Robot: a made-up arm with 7 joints.
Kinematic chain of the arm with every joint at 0, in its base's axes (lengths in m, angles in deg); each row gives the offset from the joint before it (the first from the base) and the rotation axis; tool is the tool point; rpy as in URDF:
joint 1: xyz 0 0 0.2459 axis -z
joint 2: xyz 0 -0.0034 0.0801 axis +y
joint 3: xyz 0 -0.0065 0.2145 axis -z
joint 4: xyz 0 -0.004 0.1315 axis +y
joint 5: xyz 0 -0.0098 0.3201 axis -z
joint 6: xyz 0 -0.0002 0.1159 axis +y
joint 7: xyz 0 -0.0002 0.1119 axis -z
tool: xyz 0 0 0 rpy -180 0 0
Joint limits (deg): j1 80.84..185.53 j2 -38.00..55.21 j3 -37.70..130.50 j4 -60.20..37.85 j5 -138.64..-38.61 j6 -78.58..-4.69 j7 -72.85..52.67
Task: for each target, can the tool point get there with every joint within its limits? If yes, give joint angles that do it. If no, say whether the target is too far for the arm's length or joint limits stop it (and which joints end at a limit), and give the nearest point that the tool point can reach.
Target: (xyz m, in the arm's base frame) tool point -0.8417 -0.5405 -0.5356
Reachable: no: too far | nearest point -0.6367 -0.4089 0.4105 | short by 0.977 m
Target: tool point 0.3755 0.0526 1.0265
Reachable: yes | joints 158.01 -5.89 35.67 -29.66 -48.03 -63.92 -52.24
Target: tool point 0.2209 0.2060 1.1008
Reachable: yes | joints 144.61 -13.34 74.46 2.02 -79.85 -68.73 -55.61
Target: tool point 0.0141 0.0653 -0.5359
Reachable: no: joint limits stop it (at a limit: joint 2, joint 4, joint 5, joint 6) | nearest point 0.1394 0.6454 0.4440 | short by 1.146 m
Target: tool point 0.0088 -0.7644 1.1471
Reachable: no: too far | nearest point 0.0070 -0.6092 0.9804 | short by 0.228 m
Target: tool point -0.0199 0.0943 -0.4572
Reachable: no: joint limits stop it (at a limit: joint 1, joint 2, joint 4, joint 5, joint 6) | nearest point -0.1107 0.6510 0.4440 | short by 1.063 m
